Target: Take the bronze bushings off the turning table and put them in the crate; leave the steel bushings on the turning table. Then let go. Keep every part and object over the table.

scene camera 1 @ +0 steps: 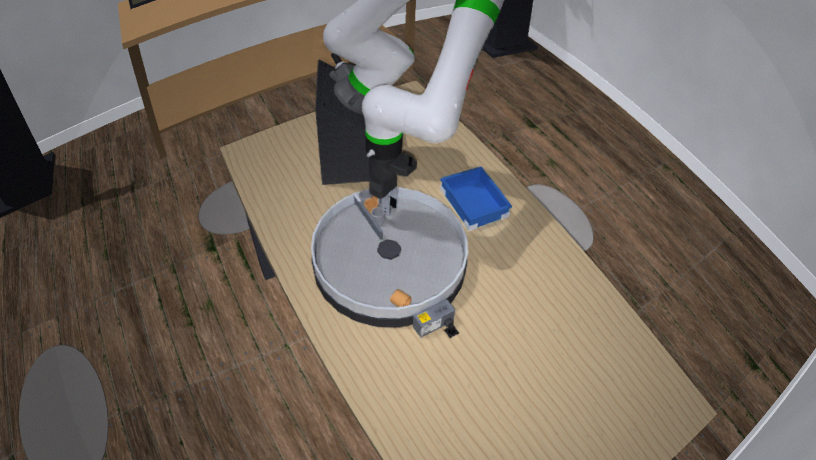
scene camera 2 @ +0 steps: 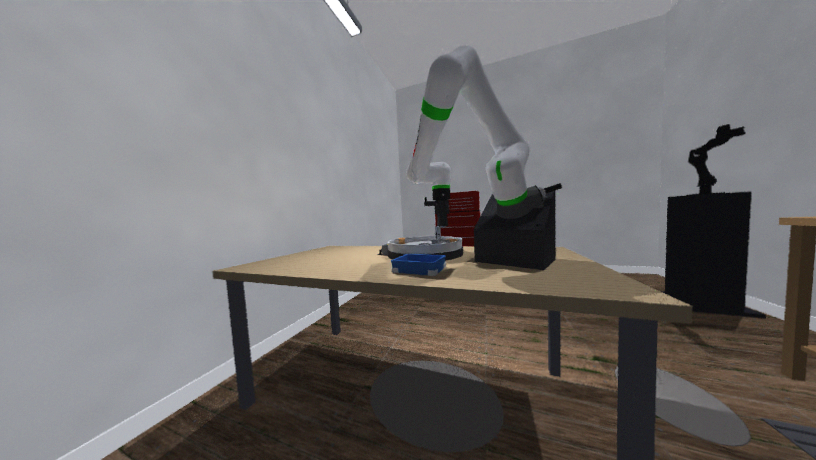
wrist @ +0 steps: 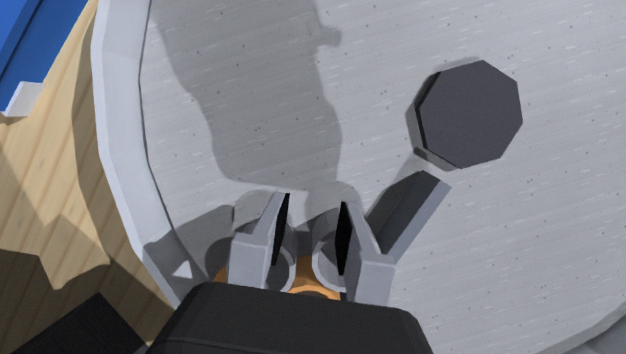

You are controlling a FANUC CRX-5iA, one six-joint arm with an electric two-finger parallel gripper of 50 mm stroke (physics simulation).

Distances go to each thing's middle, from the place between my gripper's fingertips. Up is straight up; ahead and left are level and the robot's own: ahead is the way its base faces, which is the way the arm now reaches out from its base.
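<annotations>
Blue crate (scene camera 1: 477,200): 29 cm left of my hand, 1 cm ahead of it, 7 cm below it.
</annotations>
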